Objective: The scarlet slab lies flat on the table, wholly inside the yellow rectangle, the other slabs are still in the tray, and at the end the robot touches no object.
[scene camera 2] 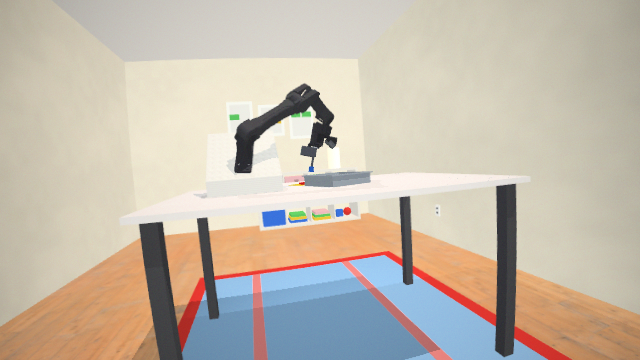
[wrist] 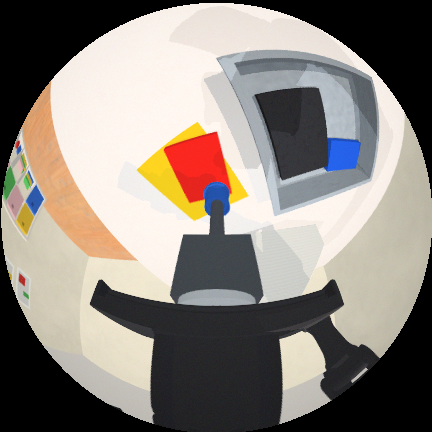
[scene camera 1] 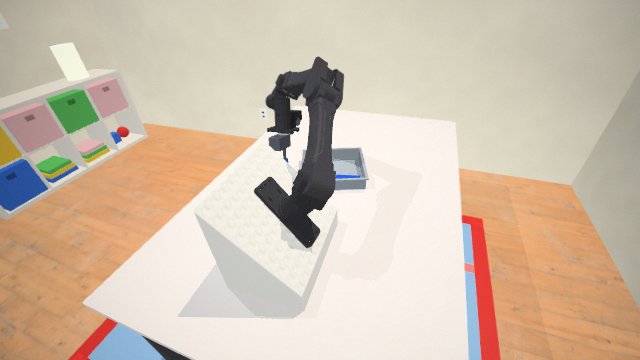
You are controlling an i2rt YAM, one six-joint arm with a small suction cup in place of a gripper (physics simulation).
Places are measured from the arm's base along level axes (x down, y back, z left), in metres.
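Where they show: hand at its tool point: (scene camera 2: 310, 171) (wrist: 216, 193); arm's base at its link origin: (scene camera 2: 244, 156) (wrist: 284, 298) (scene camera 1: 287, 212).
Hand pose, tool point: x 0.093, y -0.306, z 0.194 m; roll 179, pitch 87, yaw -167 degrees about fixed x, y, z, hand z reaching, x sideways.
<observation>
Things, the pixels of their top centre, and the offset from my tool point. Level surfaces: height alone.
- scarlet slab at its top centre: (wrist: 200, 172) (scene camera 2: 310, 181) dx +0.052, dy +0.003, dz +0.020 m
- grey tray at its top centre: (wrist: 341, 135) (scene camera 1: 333, 163) (scene camera 2: 336, 173) dx +0.012, dy -0.096, dz -0.157 m
- black slab at its top centre: (wrist: 302, 134) dx +0.048, dy -0.069, dz -0.119 m
- blue slab at its top centre: (wrist: 345, 155) (scene camera 1: 347, 179) dx +0.049, dy -0.058, dz -0.231 m
- white table at its surface level: dx +0.062 m
The scarlet slab (scene camera 2: 302, 183) (wrist: 197, 165) lies on the yellow rectangle (scene camera 2: 296, 185) (wrist: 155, 167). In the wrist view its upper right corner sticks out past the rectangle's edge, and its left corner is at the edge. Both are hidden in scene camera 1. My suction cup (scene camera 1: 287, 160) (scene camera 2: 311, 169) (wrist: 217, 196) is off and empty, a little above the slab with a gap between them. The grey tray (scene camera 1: 356, 184) (scene camera 2: 332, 180) (wrist: 271, 185) holds a black slab (wrist: 300, 130) and a blue slab (scene camera 1: 348, 176) (wrist: 343, 154).
The white studded block (scene camera 1: 240, 220) (scene camera 2: 245, 186) under the arm's base stands on the white table (scene camera 1: 400, 310) (scene camera 2: 440, 183). The tray's near wall rises beside the yellow rectangle. A shelf unit with boxes stands away from the table.
</observation>
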